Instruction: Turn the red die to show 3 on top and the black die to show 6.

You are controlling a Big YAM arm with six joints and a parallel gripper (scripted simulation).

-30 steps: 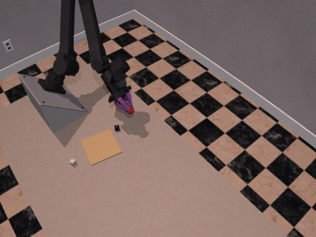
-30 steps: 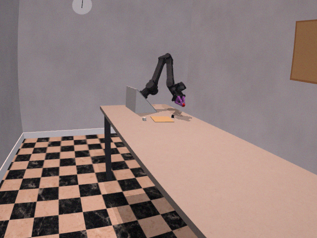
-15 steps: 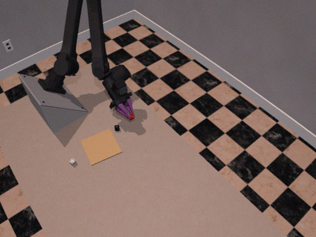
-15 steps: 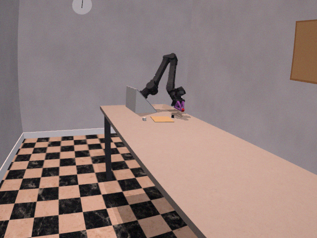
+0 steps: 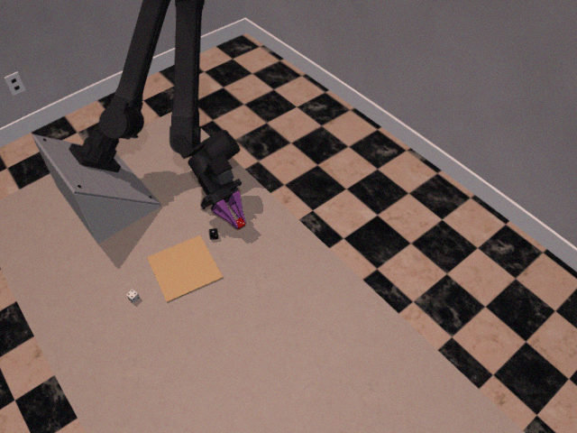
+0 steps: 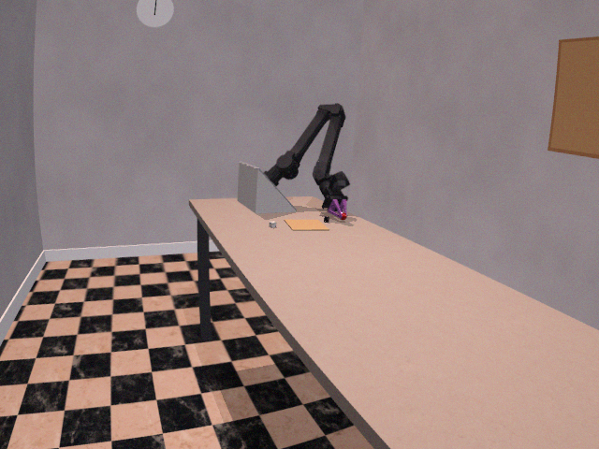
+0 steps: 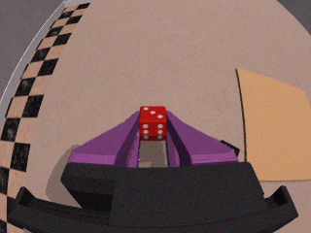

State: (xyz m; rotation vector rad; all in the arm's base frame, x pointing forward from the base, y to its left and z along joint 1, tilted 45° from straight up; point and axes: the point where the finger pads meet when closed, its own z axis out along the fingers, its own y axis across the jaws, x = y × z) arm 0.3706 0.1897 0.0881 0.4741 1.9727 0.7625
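Now: hand right at the red die. Also, from my hand: orange mat: 170 mm to the right, 30 mm below, 10 mm ahead; then white die: 300 mm to the right, 20 mm below; then black die: 60 mm to the right, 30 mm behind, 20 mm below.
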